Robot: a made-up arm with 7 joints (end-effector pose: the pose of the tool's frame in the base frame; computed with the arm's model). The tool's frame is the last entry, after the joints.
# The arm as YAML. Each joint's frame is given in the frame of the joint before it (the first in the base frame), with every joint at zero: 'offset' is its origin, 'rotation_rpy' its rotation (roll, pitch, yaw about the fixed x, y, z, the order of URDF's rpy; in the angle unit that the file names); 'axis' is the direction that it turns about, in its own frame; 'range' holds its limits. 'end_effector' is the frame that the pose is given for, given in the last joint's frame.
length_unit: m
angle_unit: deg
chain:
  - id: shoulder
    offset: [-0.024, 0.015, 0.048]
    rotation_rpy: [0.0, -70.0, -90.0]
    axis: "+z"
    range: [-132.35, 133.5]
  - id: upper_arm
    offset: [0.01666, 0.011, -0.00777]
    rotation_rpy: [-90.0, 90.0, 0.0]
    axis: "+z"
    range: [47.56, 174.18]
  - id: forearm
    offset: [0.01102, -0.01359, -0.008]
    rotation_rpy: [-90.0, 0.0, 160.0]
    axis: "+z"
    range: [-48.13, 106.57]
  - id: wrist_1
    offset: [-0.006, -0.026, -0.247]
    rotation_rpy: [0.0, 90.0, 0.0]
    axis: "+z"
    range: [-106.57, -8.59]
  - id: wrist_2
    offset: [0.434, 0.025, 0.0]
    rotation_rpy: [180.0, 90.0, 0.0]
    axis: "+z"
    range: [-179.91, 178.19]
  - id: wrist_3
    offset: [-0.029, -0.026, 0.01]
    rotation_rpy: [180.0, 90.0, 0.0]
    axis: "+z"
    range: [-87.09, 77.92]
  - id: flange
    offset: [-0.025, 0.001, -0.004]
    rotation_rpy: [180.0, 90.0, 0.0]
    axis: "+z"
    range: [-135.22, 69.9]
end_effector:
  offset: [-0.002, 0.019, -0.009]
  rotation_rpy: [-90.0, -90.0, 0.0]
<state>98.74 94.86 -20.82 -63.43 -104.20 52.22 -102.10</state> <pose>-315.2 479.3 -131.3 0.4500 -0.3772 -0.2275 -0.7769</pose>
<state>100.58 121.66 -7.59 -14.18 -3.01 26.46 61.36</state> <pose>112.0 644.3 142.5 0.3542 -0.4836 0.7949 -0.0938</pose>
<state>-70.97 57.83 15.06 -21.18 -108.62 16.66 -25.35</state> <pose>469.6 381.9 190.7 0.3414 -0.3383 0.8548 -0.1957</pose>
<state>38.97 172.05 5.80 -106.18 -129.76 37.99 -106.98</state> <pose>396.3 89.6 -84.0 0.4222 0.4208 -0.1826 0.7819</pose>
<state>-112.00 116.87 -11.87 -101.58 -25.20 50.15 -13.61</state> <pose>-139.9 27.9 513.5 0.8120 0.3148 0.3802 -0.3114</pose>
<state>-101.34 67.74 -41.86 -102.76 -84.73 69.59 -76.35</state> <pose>224.6 -207.8 384.2 0.8601 -0.1031 0.4970 0.0500</pose>
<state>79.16 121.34 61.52 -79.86 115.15 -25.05 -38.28</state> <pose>426.0 307.4 -1.0 0.0730 0.0572 0.3391 -0.9362</pose>
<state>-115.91 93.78 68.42 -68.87 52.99 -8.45 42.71</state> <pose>-282.1 490.1 252.3 0.2553 -0.9248 0.2776 -0.0507</pose>
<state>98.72 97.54 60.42 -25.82 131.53 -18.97 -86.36</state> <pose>-23.2 639.3 138.6 0.5901 -0.3086 0.5933 -0.4522</pose>
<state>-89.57 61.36 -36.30 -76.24 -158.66 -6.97 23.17</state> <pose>405.8 -98.0 346.0 0.3908 0.1402 0.8710 0.2625</pose>
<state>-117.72 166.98 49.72 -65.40 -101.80 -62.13 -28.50</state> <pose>-594.9 -8.4 7.5 0.7321 -0.4824 0.4463 0.1790</pose>
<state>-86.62 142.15 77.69 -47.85 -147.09 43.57 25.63</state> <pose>-572.8 222.6 272.7 0.9573 -0.1401 -0.1699 0.1874</pose>
